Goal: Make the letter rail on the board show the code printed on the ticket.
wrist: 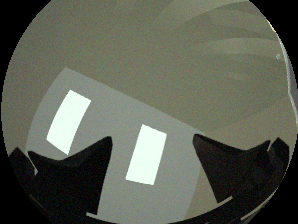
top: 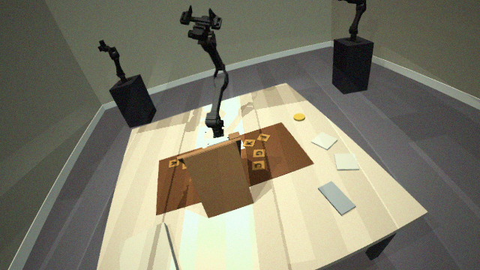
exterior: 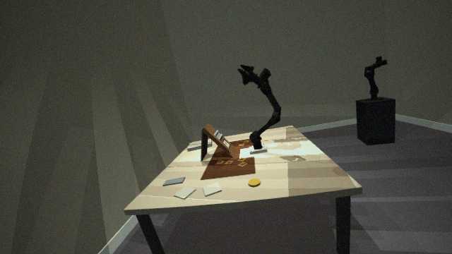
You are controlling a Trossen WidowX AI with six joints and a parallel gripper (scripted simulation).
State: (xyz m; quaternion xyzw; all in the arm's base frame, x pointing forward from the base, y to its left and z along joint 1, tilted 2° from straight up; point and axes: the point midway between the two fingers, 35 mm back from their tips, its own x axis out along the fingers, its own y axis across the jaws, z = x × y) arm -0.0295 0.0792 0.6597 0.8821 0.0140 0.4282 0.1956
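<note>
The orange tile marked g is 71 cm below my gripper tip, 19 cm ahead of it and 13 cm to the left of it. Round my gripper tip: tile marked f (71 cm below, 17 cm to the left, 7 cm ahead); then brown mat (71 cm below, 18 cm ahead, 4 cm to the right); then white ticket (62 cm below, 28 cm ahead, 10 cm to the right).
</note>
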